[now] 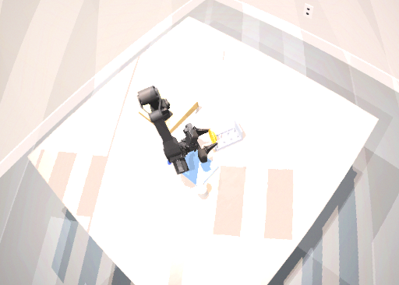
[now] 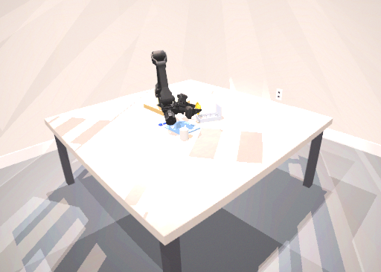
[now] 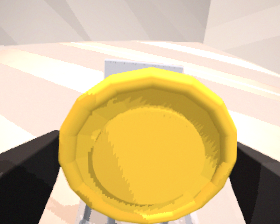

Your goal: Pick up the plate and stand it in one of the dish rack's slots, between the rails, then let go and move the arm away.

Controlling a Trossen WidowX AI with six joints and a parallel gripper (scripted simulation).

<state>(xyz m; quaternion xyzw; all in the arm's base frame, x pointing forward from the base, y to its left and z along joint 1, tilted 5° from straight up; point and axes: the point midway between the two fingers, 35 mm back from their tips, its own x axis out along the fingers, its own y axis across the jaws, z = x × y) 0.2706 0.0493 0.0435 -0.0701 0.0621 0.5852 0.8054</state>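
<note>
Right now my gripper tip is 50 mm to the right of the grey dish rack, 50 mm above it and 20 mm short of it. The rest, counted from my gripper tip: light blue mat (140 mm to the right, 70 mm below, 30 mm ahead); blue pen-like stick (190 mm to the right, 80 mm behind, 70 mm below); small yellow plate (10 mm to the right).
</note>
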